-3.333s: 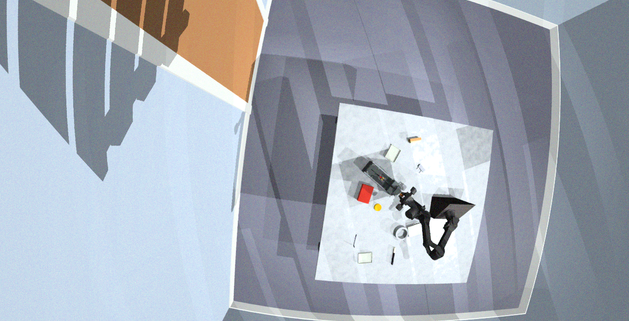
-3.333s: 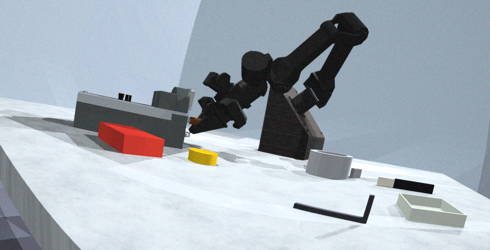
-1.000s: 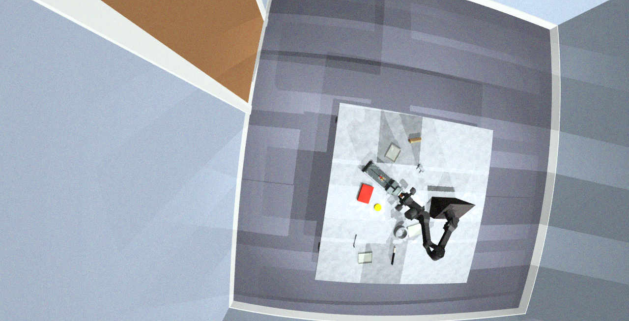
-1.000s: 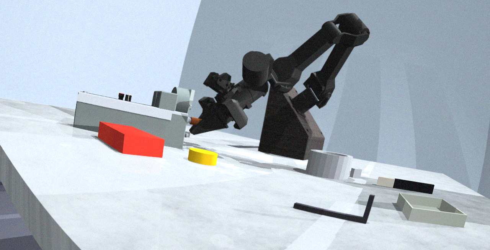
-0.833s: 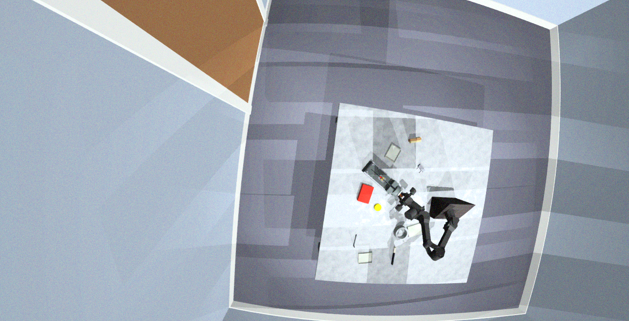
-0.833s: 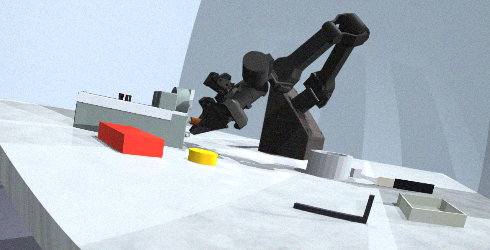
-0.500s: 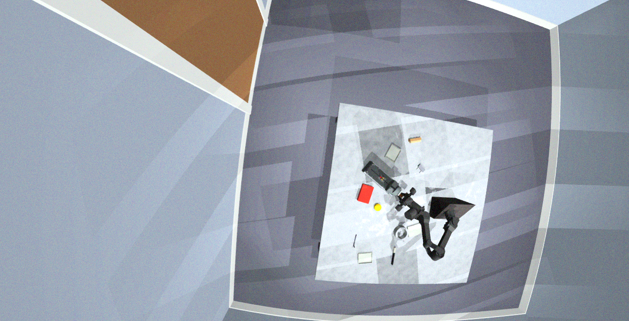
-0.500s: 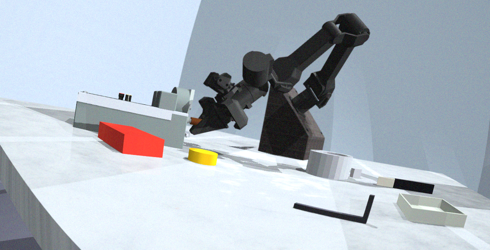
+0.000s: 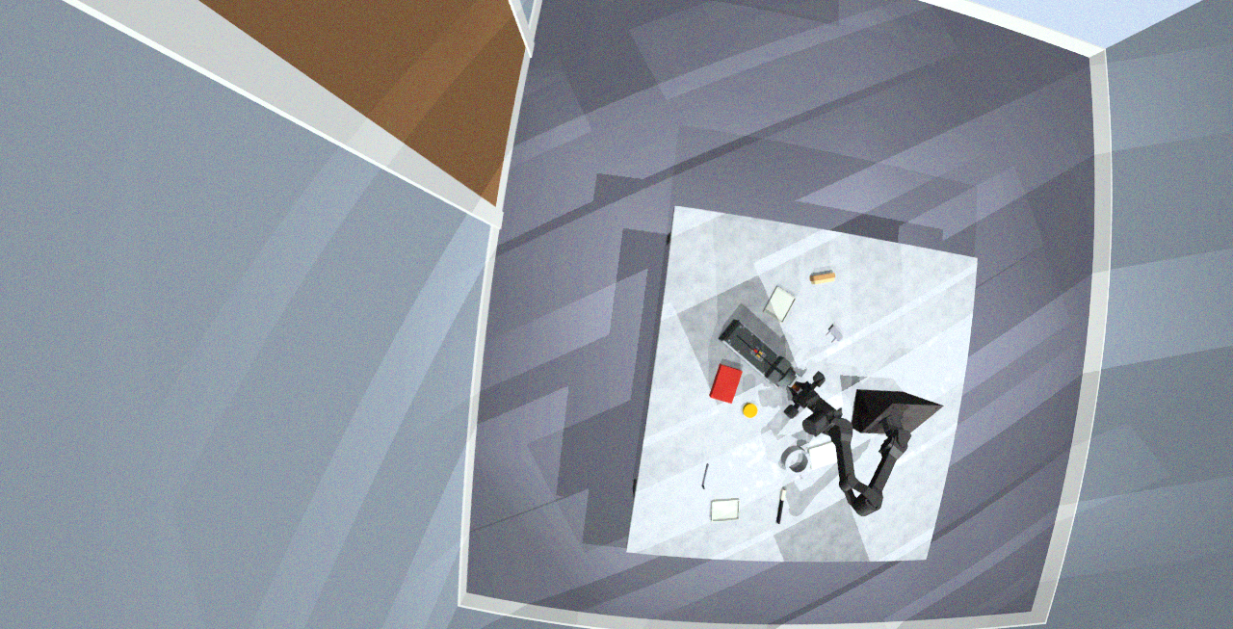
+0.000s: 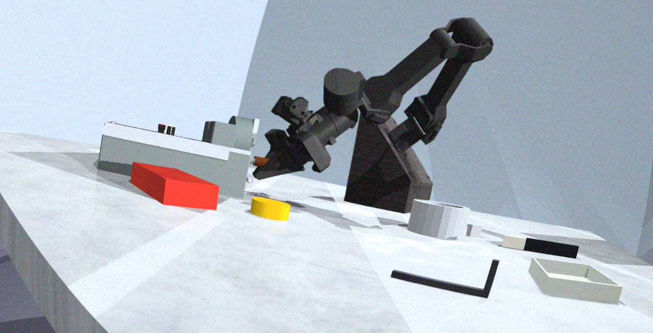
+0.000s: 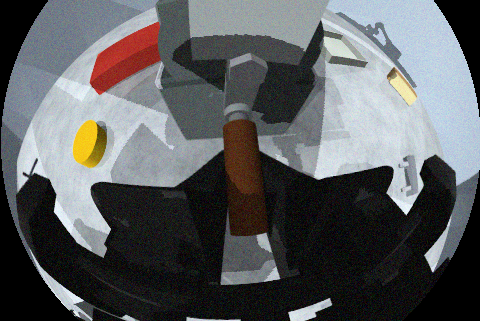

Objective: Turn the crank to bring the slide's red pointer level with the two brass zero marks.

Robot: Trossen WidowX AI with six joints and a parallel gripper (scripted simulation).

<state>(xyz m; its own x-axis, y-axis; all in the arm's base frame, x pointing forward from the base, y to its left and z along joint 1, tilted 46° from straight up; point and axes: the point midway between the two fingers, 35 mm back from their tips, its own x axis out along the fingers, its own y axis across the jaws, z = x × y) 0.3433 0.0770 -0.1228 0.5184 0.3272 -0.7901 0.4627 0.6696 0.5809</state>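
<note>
Now: gripper tip 30 mm below the brown handle, 20 mm past it and 10 mm to the right of it. Round my gripper tip: yellow disc 130 mm to the left, 100 mm ahead, 20 mm below; then red pointer 160 mm ahead, 80 mm to the right, 50 mm above; then black L-shaped bar 430 mm to the left, 190 mm ahead, 20 mm below.
</note>
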